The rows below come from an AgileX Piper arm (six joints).
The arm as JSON. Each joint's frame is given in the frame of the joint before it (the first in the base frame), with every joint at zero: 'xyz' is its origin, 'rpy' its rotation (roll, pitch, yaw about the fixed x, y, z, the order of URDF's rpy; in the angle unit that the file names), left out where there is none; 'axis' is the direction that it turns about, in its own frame. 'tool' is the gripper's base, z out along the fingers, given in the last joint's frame.
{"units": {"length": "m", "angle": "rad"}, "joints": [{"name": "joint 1", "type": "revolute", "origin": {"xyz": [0.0, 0.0, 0.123]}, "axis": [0.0, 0.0, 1.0]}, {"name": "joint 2", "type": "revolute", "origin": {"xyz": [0.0, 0.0, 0.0]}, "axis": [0.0, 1.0, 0.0]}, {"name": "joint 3", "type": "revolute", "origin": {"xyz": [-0.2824, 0.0, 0.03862]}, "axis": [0.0, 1.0, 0.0]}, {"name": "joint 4", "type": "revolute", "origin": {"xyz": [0.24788, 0.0, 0.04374]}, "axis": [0.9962, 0.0, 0.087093]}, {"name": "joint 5", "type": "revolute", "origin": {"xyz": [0.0, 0.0, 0.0]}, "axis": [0.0, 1.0, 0.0]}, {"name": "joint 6", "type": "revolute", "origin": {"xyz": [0.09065, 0.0, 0.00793]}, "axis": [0.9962, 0.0, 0.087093]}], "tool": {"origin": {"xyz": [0.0, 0.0, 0.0], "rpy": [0.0, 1.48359, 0.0]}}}
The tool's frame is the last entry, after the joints.
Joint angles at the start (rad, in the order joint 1, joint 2, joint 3, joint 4, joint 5, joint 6): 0.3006, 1.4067, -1.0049, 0.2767, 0.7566, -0.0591
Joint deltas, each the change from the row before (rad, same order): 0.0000, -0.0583, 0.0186, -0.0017, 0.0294, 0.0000; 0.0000, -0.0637, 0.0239, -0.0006, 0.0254, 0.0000; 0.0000, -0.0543, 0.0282, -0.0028, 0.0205, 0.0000; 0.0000, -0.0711, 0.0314, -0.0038, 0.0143, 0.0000; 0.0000, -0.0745, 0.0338, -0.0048, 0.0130, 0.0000; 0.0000, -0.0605, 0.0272, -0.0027, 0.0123, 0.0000; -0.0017, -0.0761, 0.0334, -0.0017, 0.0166, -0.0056; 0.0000, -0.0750, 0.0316, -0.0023, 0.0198, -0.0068; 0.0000, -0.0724, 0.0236, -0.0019, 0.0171, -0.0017; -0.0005, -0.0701, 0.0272, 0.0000, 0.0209, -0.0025
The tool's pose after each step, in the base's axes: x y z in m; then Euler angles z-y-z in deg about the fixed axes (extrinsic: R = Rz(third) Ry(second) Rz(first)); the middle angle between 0 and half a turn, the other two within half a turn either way. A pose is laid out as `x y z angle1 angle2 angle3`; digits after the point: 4 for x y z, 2 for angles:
0.2506 0.0960 0.2830 26.08 147.91 38.42
0.2358 0.0918 0.2914 25.61 147.06 38.41
0.2224 0.0878 0.2955 25.22 146.76 38.43
0.2064 0.0829 0.3018 23.98 145.43 37.66
0.1897 0.0776 0.3068 22.63 144.00 36.79
0.1760 0.0733 0.3098 21.74 142.88 36.27
0.1591 0.0679 0.3125 20.49 141.46 35.70
0.1423 0.0629 0.3140 19.22 140.18 35.31
0.1268 0.0582 0.3164 18.09 138.46 34.77
0.1116 0.0538 0.3160 17.34 137.23 34.59

